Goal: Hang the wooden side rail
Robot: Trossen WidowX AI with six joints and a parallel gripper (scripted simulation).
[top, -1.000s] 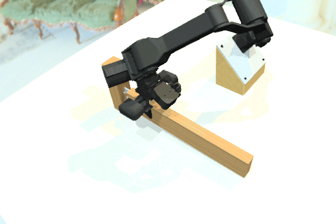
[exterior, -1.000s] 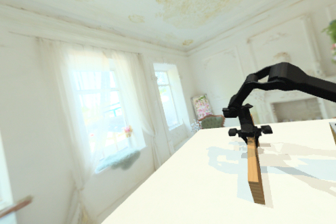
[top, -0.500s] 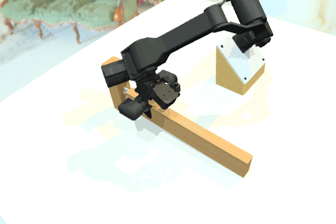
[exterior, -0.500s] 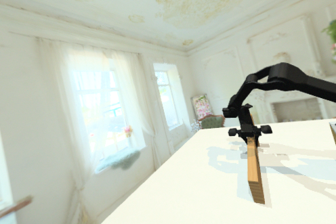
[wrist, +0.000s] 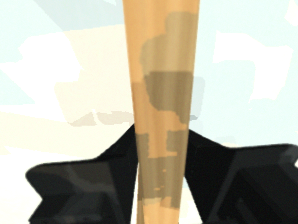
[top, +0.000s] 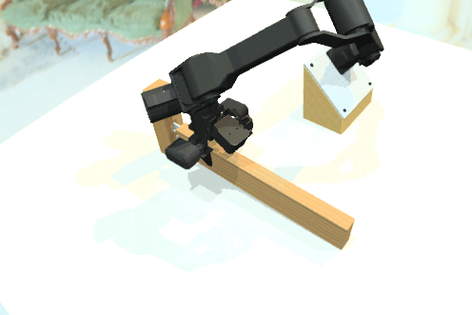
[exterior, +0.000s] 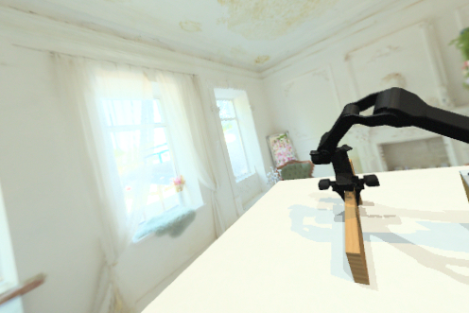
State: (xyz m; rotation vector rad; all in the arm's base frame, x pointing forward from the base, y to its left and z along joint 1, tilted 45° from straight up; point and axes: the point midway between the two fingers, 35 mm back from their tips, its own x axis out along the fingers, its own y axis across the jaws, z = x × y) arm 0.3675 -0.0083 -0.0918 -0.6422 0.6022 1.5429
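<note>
My gripper tip is 130 mm to the left of the headboard post, 40 mm below it and 10 mm short of it.
</note>
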